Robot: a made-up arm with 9 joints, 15 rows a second.
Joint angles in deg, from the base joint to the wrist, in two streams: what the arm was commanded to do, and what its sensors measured. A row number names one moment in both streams.
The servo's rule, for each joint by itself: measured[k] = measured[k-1] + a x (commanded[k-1-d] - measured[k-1]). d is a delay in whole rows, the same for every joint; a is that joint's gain. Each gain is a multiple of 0.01, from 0.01 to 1. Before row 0 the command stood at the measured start. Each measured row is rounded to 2 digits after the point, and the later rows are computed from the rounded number. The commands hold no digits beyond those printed.
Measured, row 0:
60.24 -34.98 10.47 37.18 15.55 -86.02 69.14 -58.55 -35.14
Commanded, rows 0 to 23:
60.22 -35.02 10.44 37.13 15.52 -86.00 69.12 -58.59 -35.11
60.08 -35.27 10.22 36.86 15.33 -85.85 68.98 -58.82 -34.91
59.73 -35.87 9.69 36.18 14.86 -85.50 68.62 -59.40 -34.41
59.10 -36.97 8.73 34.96 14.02 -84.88 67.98 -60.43 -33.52
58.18 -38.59 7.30 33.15 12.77 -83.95 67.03 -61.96 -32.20
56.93 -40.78 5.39 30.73 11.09 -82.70 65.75 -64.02 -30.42
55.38 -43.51 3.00 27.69 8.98 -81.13 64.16 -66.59 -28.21
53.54 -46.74 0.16 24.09 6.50 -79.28 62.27 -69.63 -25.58
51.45 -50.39 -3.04 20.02 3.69 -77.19 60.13 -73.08 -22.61
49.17 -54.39 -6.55 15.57 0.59 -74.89 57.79 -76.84 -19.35
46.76 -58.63 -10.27 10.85 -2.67 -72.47 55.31 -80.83 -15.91
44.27 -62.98 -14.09 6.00 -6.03 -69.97 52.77 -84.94 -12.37
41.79 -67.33 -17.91 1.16 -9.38 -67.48 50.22 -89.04 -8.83
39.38 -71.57 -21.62 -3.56 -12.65 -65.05 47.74 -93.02 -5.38
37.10 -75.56 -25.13 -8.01 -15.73 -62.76 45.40 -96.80 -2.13
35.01 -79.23 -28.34 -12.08 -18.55 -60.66 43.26 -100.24 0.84
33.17 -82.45 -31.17 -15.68 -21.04 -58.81 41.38 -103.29 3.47
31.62 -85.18 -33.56 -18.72 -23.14 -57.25 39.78 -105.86 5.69
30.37 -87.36 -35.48 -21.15 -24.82 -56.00 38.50 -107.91 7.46
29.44 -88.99 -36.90 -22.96 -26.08 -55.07 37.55 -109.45 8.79
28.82 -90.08 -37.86 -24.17 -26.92 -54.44 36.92 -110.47 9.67
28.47 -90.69 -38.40 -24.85 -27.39 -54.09 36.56 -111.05 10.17
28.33 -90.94 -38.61 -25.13 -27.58 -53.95 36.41 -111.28 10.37
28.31 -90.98 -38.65 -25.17 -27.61 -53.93 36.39 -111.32 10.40
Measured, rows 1 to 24:
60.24 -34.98 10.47 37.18 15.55 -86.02 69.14 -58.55 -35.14
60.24 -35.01 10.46 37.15 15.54 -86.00 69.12 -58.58 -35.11
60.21 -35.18 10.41 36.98 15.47 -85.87 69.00 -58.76 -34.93
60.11 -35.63 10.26 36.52 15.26 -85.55 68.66 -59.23 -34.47
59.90 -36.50 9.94 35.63 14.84 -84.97 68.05 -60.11 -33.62
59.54 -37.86 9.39 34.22 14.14 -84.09 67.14 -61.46 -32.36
58.99 -39.76 8.55 32.23 13.10 -82.89 65.90 -63.33 -30.63
58.23 -42.20 7.38 29.64 11.70 -81.38 64.35 -65.71 -28.48
57.25 -45.15 5.86 26.48 9.93 -79.57 62.50 -68.57 -25.90
56.03 -48.56 3.99 22.80 7.81 -77.52 60.39 -71.86 -22.97
54.59 -52.35 1.78 18.68 5.36 -75.26 58.08 -75.50 -19.75
52.95 -56.43 -0.75 14.22 2.63 -72.86 55.61 -79.39 -16.33
51.13 -60.69 -3.55 9.53 -0.31 -70.37 53.08 -83.44 -12.81
49.17 -65.01 -6.57 4.76 -3.39 -67.88 50.53 -87.53 -9.27
47.11 -69.27 -9.73 0.02 -6.54 -65.45 48.05 -91.54 -5.81
45.01 -73.36 -12.96 -4.56 -9.66 -63.14 45.69 -95.38 -2.53
42.91 -77.18 -16.19 -8.85 -12.68 -61.01 43.53 -98.93 0.47
40.86 -80.61 -19.34 -12.74 -15.52 -59.12 41.62 -102.11 3.14
38.92 -83.58 -22.33 -16.15 -18.11 -57.51 39.98 -104.85 5.41
37.12 -86.04 -25.09 -19.00 -20.39 -56.21 38.66 -107.08 7.23
35.51 -87.96 -27.57 -21.26 -22.32 -55.23 37.67 -108.81 8.62
34.11 -89.34 -29.73 -22.92 -23.88 -54.55 37.00 -110.02 9.55
32.93 -90.22 -31.55 -24.02 -25.07 -54.15 36.61 -110.77 10.10
31.96 -90.69 -33.03 -24.65 -25.92 -53.98 36.43 -111.14 10.34
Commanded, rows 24 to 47:
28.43 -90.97 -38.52 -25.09 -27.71 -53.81 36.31 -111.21 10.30
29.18 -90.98 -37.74 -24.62 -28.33 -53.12 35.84 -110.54 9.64
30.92 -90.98 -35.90 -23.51 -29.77 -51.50 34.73 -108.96 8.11
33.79 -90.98 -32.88 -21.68 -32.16 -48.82 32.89 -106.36 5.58
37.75 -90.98 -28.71 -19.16 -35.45 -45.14 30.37 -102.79 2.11
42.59 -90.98 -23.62 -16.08 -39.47 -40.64 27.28 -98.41 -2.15
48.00 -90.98 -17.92 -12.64 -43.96 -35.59 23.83 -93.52 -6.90
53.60 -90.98 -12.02 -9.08 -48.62 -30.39 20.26 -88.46 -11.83
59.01 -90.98 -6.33 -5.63 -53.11 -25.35 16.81 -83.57 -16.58
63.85 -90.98 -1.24 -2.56 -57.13 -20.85 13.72 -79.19 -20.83
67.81 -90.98 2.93 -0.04 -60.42 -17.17 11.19 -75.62 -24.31
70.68 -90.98 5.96 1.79 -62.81 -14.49 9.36 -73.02 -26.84
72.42 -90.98 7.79 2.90 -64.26 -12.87 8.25 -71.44 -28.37
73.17 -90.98 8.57 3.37 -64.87 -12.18 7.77 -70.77 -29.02
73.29 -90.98 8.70 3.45 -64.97 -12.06 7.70 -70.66 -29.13
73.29 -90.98 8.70 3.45 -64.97 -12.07 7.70 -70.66 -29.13
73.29 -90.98 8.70 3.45 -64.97 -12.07 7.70 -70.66 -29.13
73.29 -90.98 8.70 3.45 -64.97 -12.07 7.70 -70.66 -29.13
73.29 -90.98 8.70 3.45 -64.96 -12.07 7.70 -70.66 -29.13
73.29 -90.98 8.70 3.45 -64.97 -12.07 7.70 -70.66 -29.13
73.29 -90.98 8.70 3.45 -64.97 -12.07 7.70 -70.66 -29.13
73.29 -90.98 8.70 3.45 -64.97 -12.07 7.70 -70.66 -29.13
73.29 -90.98 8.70 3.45 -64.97 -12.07 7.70 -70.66 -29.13
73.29 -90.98 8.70 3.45 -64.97 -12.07 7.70 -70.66 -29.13
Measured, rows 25 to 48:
31.19 -90.88 -34.21 -24.95 -26.49 -53.94 36.39 -111.27 10.39
30.61 -90.94 -35.12 -25.03 -26.90 -53.83 36.32 -111.23 10.31
30.31 -90.97 -35.67 -24.80 -27.39 -53.22 35.89 -110.73 9.71
30.44 -90.98 -35.72 -24.06 -28.20 -51.74 34.86 -109.44 8.29
31.14 -90.98 -35.12 -22.70 -29.55 -49.23 33.11 -107.19 5.88
32.53 -90.98 -33.77 -20.68 -31.56 -45.71 30.67 -103.98 2.52
34.64 -90.98 -31.64 -18.06 -34.25 -41.35 27.65 -99.91 -1.64
37.45 -90.98 -28.76 -14.97 -37.55 -36.40 24.25 -95.25 -6.32
40.84 -90.98 -25.24 -11.61 -41.31 -31.23 20.70 -90.29 -11.22
44.66 -90.98 -21.27 -8.20 -45.32 -26.17 17.24 -85.38 -15.99
48.69 -90.98 -17.06 -4.99 -49.34 -21.59 14.11 -80.86 -20.30
52.71 -90.98 -12.86 -2.17 -53.11 -17.79 11.51 -77.03 -23.87
56.48 -90.98 -8.91 0.09 -56.41 -14.95 9.60 -74.10 -26.51
59.83 -90.98 -5.40 1.69 -59.08 -13.16 8.40 -72.16 -28.17
62.63 -90.98 -2.47 2.65 -61.05 -12.32 7.84 -71.15 -28.93
64.87 -90.98 -0.12 3.11 -62.38 -12.10 7.72 -70.79 -29.11
66.64 -90.98 1.73 3.30 -63.26 -12.07 7.70 -70.70 -29.13
68.04 -90.98 3.19 3.39 -63.84 -12.07 7.70 -70.67 -29.13
69.14 -90.98 4.35 3.42 -64.22 -12.07 7.70 -70.66 -29.13
70.01 -90.98 5.26 3.44 -64.47 -12.07 7.70 -70.66 -29.13
70.70 -90.98 5.98 3.45 -64.64 -12.07 7.70 -70.66 -29.13
71.24 -90.98 6.55 3.45 -64.75 -12.07 7.70 -70.66 -29.13
71.67 -90.98 7.00 3.45 -64.82 -12.07 7.70 -70.66 -29.13
72.01 -90.98 7.36 3.45 -64.87 -12.07 7.70 -70.66 -29.13

